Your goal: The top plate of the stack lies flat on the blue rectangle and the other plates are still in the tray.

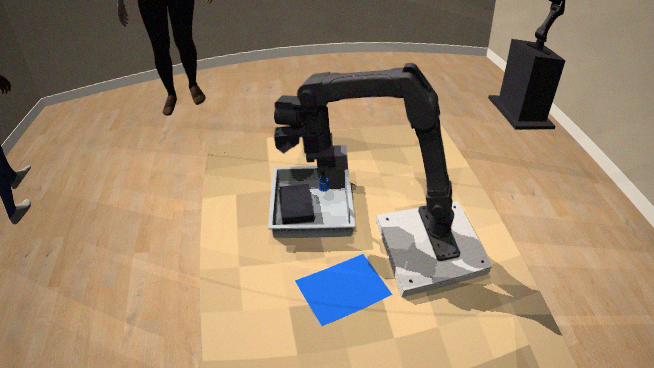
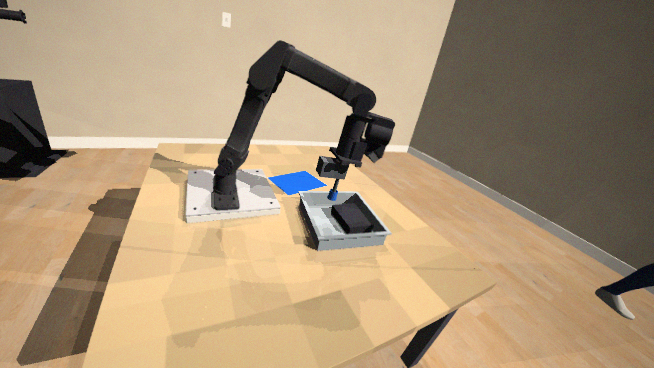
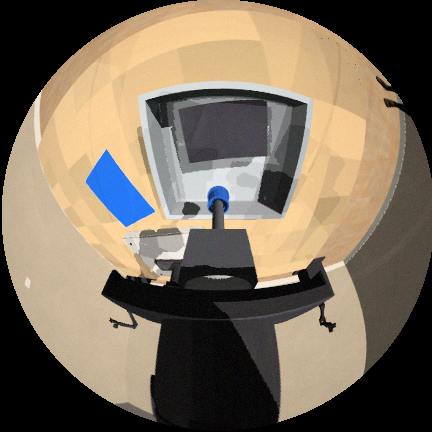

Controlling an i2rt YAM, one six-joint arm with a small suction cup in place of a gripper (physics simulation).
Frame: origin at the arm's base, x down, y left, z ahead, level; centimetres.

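Where they show: hand, tool point: [image 1: 324, 187] [image 2: 331, 198] [image 3: 217, 195]; arm's base, link origin: [image 1: 438, 232] [image 2: 225, 191].
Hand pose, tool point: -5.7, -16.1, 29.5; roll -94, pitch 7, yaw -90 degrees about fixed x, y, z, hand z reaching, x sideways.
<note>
Things, the pixels of their top centre, and the offset from my tool point, as dx, dy, dz. "pt": a spot on its surface instead.
- grey tray, top centre: [image 3: 227, 160] [image 1: 310, 194] [image 2: 341, 210] +3.7, -1.8, +3.5
- blue rectangle, surface spot: [image 1: 343, 290] [image 3: 113, 194] [image 2: 297, 180] pt +8.7, +28.0, -0.9
The dark stack of plates [image 1: 297, 204] [image 2: 352, 216] [image 3: 225, 131] lies in the grey tray [image 1: 311, 228] [image 2: 352, 243] [image 3: 225, 85], off to one side of its floor. Single plates cannot be told apart. The blue rectangle [image 1: 343, 290] [image 2: 297, 182] [image 3: 117, 189] lies flat on the table beside the tray, and no plate shows on it. My gripper, a small blue suction cup [image 1: 323, 185] [image 2: 333, 195] [image 3: 218, 198], points down over the light part of the tray beside the stack. It is open, apart from the stack, and no plate hangs from it.
The arm's pale base plate [image 1: 465, 245] [image 2: 200, 187] stands near the tray and the blue rectangle. The tray's raised walls surround the stack. A dark pedestal [image 1: 530, 85] [image 2: 22, 125] stands away from the table. A person's legs [image 1: 167, 50] show beyond the table.
</note>
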